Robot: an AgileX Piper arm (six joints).
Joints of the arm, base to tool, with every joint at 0 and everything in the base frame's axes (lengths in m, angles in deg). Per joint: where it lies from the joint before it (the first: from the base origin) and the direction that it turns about. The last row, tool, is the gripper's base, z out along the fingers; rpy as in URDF.
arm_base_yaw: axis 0 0 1 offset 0 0 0.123
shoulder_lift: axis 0 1 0 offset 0 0 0
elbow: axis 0 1 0 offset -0.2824 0 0.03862
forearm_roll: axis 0.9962 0 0.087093 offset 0.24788 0 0.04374
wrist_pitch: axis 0 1 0 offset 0 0 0
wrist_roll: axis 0.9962 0 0.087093 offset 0.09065 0 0.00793
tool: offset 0 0 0 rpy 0 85 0
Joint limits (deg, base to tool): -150..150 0..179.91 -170..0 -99.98..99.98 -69.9..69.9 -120..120
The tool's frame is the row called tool.
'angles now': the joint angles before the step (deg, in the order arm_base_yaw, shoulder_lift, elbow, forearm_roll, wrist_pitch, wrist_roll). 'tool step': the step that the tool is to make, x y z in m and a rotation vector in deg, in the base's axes. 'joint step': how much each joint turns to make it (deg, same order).
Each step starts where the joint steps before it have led.
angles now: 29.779, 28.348, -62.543, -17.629, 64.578, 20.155
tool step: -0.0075, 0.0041, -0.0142, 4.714, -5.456, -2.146
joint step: -9.515, -4.570, 6.057, 7.514, -9.268, -2.755
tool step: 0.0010, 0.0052, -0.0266, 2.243, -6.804, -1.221
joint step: -6.434, -5.235, 9.664, 5.427, -12.033, -3.459
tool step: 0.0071, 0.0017, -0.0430, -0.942, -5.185, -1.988
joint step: -3.918, -5.601, 12.610, 1.683, -12.043, -3.068
